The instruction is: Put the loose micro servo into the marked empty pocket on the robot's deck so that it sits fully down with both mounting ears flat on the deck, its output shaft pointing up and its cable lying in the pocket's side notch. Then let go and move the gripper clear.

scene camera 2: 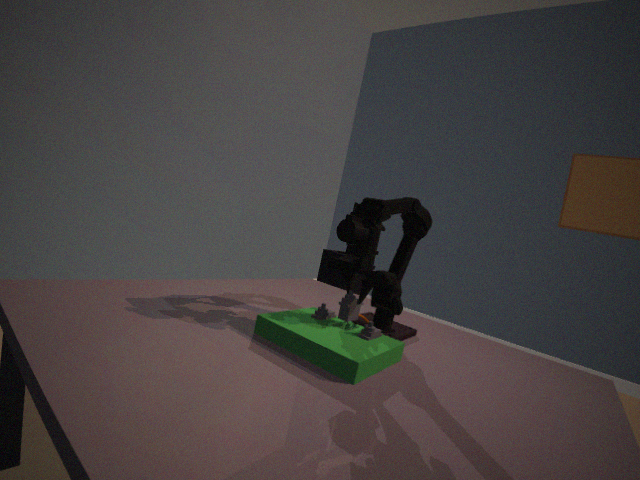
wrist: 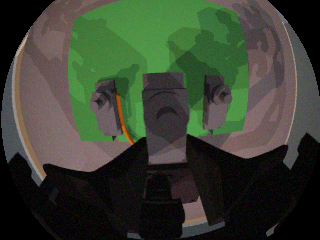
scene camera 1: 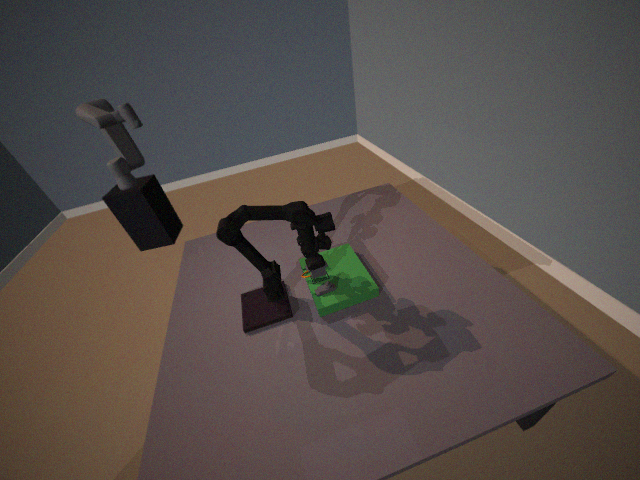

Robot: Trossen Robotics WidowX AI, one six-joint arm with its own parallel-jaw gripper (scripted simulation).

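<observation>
I can see my gripper, which appears in the wrist view and in scene camera 1. A grey micro servo is there in the pictures as well, and so is a green deck.
</observation>
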